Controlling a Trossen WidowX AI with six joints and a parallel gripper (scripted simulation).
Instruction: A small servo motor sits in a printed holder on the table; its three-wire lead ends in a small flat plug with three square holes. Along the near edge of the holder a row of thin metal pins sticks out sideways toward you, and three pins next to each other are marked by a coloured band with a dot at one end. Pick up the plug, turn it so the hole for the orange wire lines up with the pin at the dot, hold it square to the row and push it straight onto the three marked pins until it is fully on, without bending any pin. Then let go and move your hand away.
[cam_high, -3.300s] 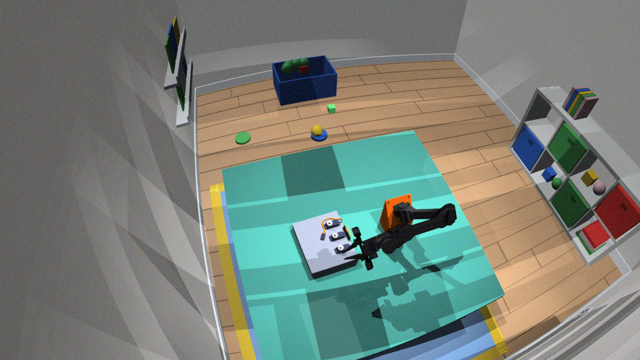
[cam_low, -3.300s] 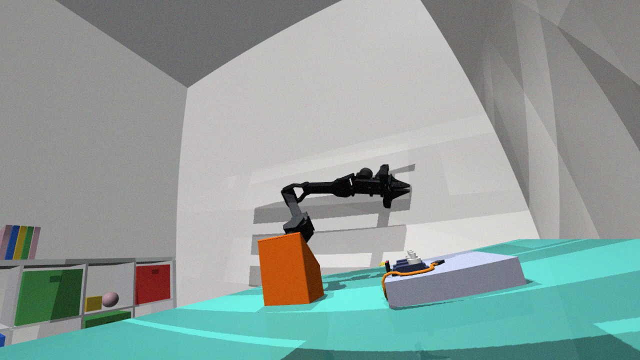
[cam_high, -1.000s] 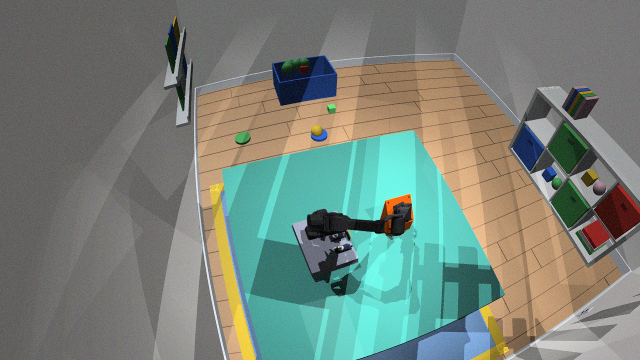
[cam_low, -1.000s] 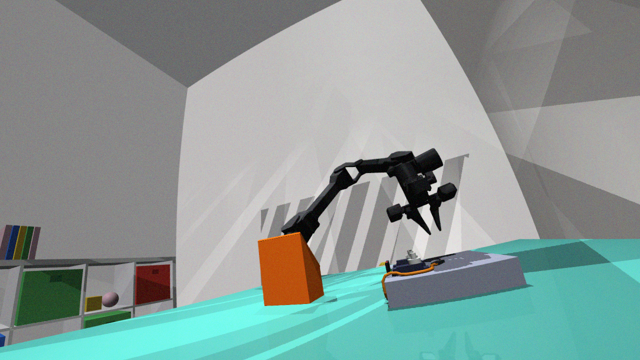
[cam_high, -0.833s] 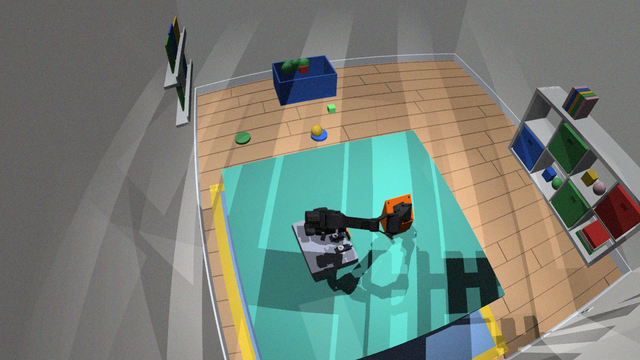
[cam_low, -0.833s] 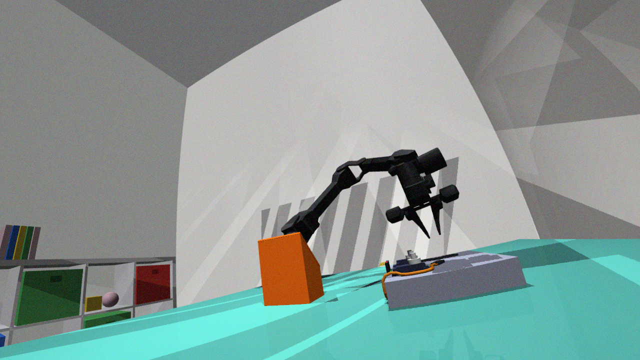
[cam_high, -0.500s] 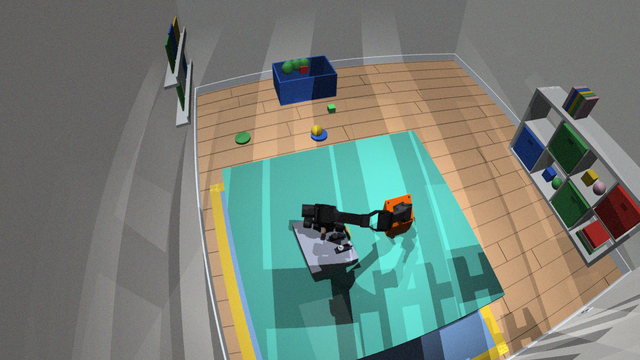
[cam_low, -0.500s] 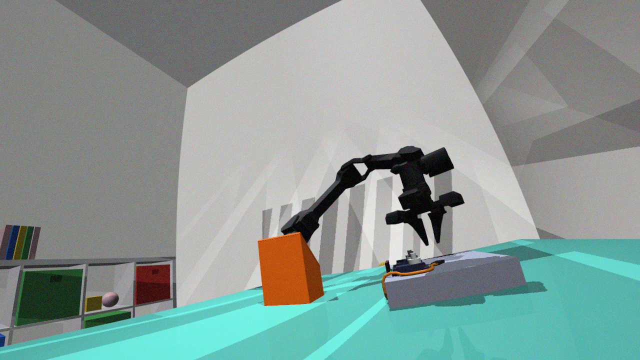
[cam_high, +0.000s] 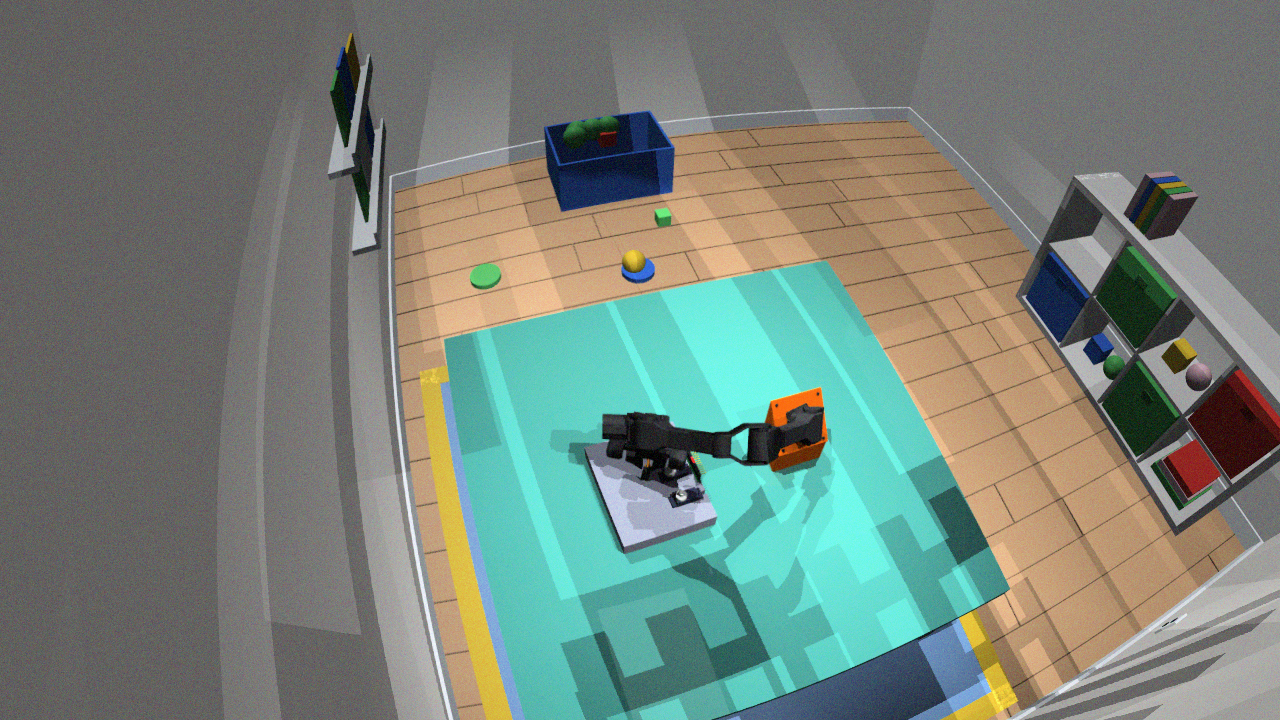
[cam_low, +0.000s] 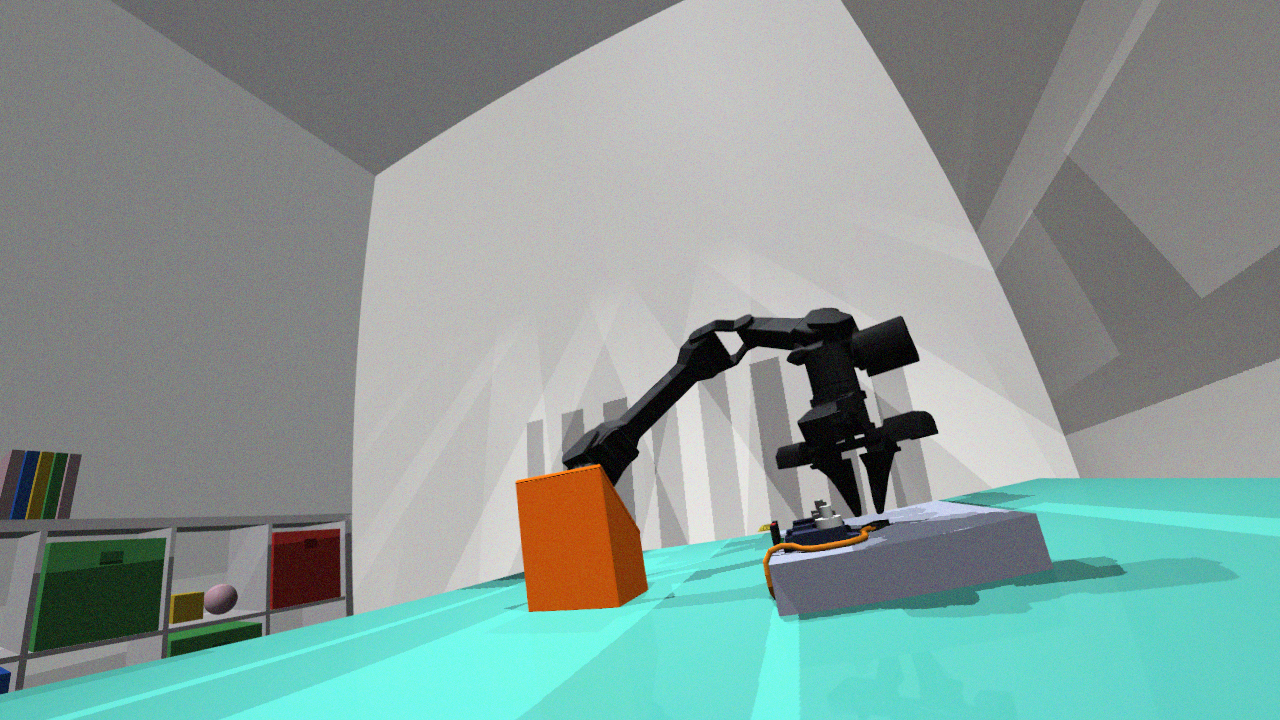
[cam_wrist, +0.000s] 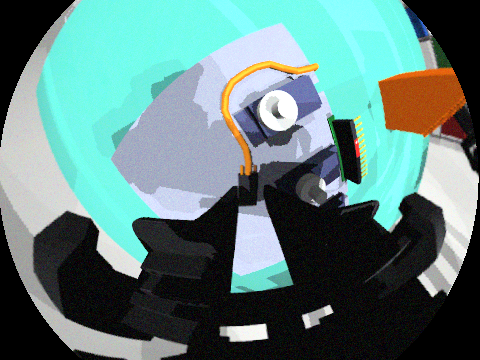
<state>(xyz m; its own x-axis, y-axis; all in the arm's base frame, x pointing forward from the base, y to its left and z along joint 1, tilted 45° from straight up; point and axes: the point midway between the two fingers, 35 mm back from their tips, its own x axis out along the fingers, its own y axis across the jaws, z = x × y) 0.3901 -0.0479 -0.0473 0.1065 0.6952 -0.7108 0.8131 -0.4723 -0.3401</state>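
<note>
My gripper tip is 11 cm past the red band, 3 cm to the right of it and 1 cm below it. From my gripper tip the other things lie so: grey printed holder: 5 cm ahead, 3 cm to the left, 4 cm below; then servo: 6 cm behind, 3 cm to the left, 2 cm below.
</note>
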